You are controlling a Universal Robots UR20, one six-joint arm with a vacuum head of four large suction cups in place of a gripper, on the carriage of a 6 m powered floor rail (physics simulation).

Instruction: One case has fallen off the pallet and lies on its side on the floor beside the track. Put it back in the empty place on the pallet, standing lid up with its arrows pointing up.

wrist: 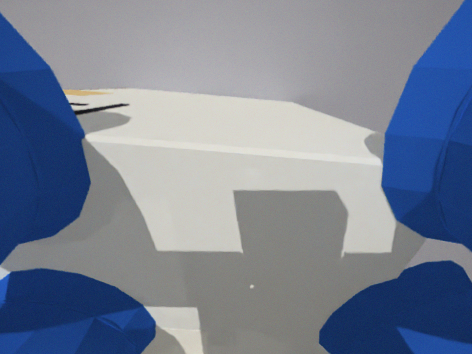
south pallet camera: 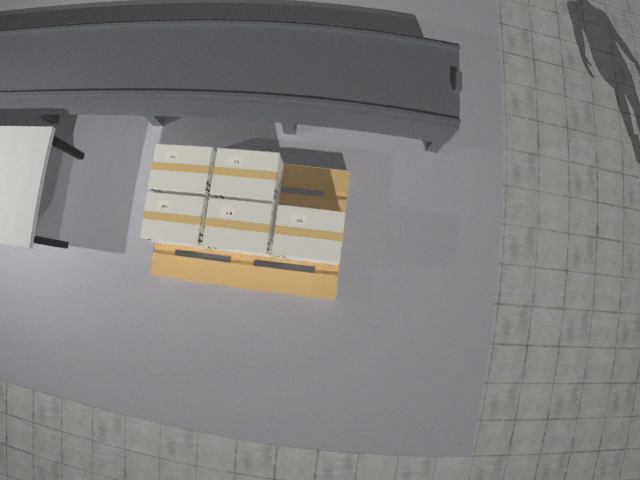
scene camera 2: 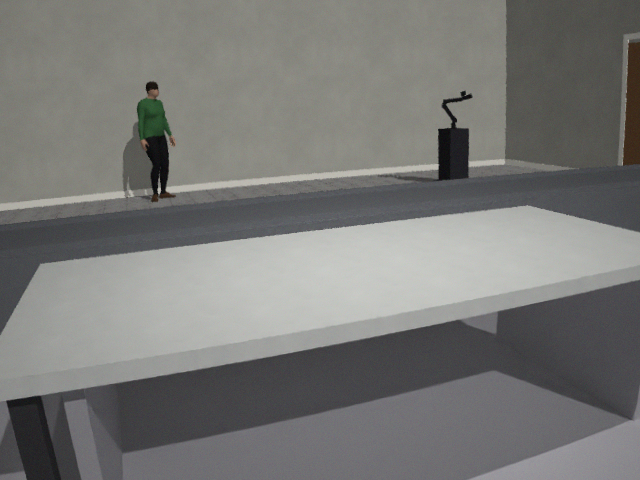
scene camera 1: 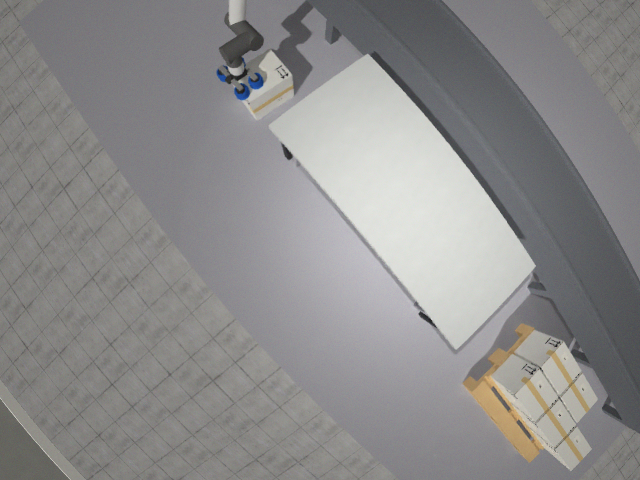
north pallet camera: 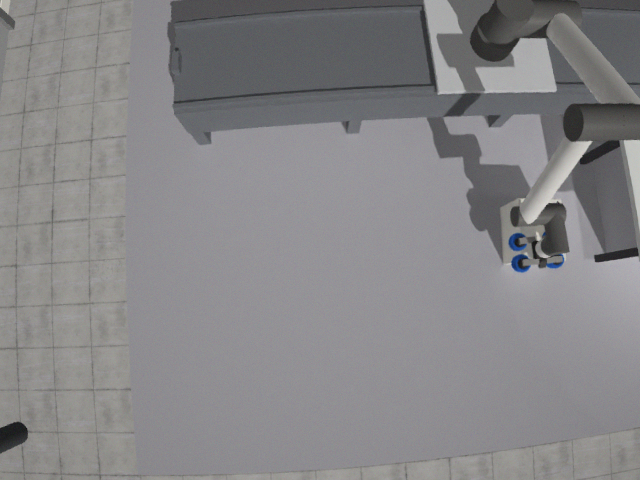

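Pixels of known places: end effector, tool point: (wrist: 235, 222) (scene camera 1: 240, 81); arm's base, origin of the base link: (north pallet camera: 490, 42).
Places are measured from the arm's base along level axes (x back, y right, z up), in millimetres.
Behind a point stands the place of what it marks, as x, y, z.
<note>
The fallen white case (scene camera 1: 269, 94) {-1082, -415, -347} (north pallet camera: 509, 227) {-1005, -133, -440} (wrist: 225, 120) {-1232, -216, -342} lies on its side on the floor near the table's end, an arrow-marked face up and a tan tape band on one side. My vacuum head (scene camera 1: 239, 77) {-1183, -209, -307} (north pallet camera: 536, 251) {-1183, -209, -307} (wrist: 236, 220) {-1183, -209, -307} is at the case's outer end, its blue cups tilted towards a pale face. Shadows of the head fall on that face in the wrist view; no cup is seen sealed on it, so the gripper is open. The pallet (scene camera 1: 485, 397) {-1286, -3452, -426} (south pallet camera: 242, 281) {-1309, -3922, -427} bears several white cases (south pallet camera: 237, 227) {-1013, -3906, -138} (scene camera 1: 560, 413) {-922, -3842, -141}; its empty place is at the back right in the south pallet view.
A long white table (scene camera 1: 403, 196) {-966, -1580, -40} (scene camera 2: 310, 279) {-1006, -1448, -40} stands between the fallen case and the pallet, beside the grey track (scene camera 1: 465, 103) (north pallet camera: 305, 62) (south pallet camera: 232, 56). A person in green (scene camera 2: 152, 121) and a black pedestal (scene camera 2: 453, 155) with a small arm are beyond the track.
</note>
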